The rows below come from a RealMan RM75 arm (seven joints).
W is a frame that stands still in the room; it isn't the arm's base.
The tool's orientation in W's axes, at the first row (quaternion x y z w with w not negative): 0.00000 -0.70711 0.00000 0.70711
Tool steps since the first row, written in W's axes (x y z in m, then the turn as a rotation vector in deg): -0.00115 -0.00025 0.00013 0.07 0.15 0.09; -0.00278 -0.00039 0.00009 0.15 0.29 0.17; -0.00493 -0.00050 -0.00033 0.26 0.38 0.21; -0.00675 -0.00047 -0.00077 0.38 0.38 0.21; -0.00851 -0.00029 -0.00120 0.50 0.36 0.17; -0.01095 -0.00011 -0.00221 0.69 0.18 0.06; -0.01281 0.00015 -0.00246 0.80 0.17 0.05; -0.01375 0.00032 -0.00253 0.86 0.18 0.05; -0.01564 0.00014 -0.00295 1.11 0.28 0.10; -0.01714 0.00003 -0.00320 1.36 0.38 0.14; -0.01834 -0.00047 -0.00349 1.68 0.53 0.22
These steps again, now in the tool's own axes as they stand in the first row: 0.00013 -0.00025 0.00115 0.09 0.15 -0.07; 0.00009 -0.00039 0.00278 0.17 0.29 -0.15; -0.00033 -0.00050 0.00493 0.21 0.38 -0.26; -0.00077 -0.00047 0.00675 0.21 0.38 -0.38; -0.00120 -0.00029 0.00851 0.17 0.36 -0.50; -0.00221 -0.00011 0.01095 0.06 0.18 -0.69; -0.00246 0.00015 0.01281 0.05 0.17 -0.80; -0.00253 0.00032 0.01375 0.05 0.18 -0.86; -0.00295 0.00014 0.01564 0.10 0.28 -1.11; -0.00320 0.00003 0.01714 0.14 0.38 -1.36; -0.00349 -0.00047 0.01834 0.22 0.53 -1.68
